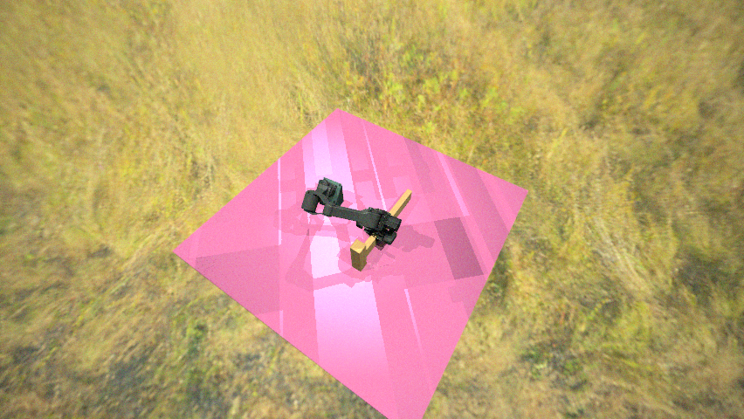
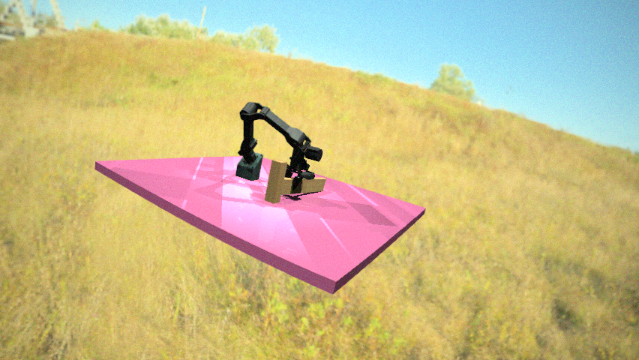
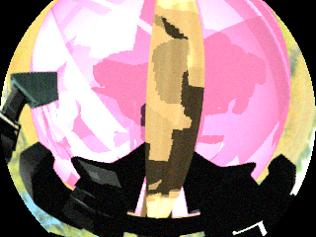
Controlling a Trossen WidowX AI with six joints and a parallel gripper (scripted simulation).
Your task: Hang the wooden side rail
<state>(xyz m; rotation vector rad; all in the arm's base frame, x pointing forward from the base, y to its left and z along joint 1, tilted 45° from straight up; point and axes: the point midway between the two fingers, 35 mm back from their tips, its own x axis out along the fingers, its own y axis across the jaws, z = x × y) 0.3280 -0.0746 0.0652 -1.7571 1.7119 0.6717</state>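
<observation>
Now: gripper tip 10 mm past the headboard post, 130 mm to the left of it and 40 mm below it.
</observation>
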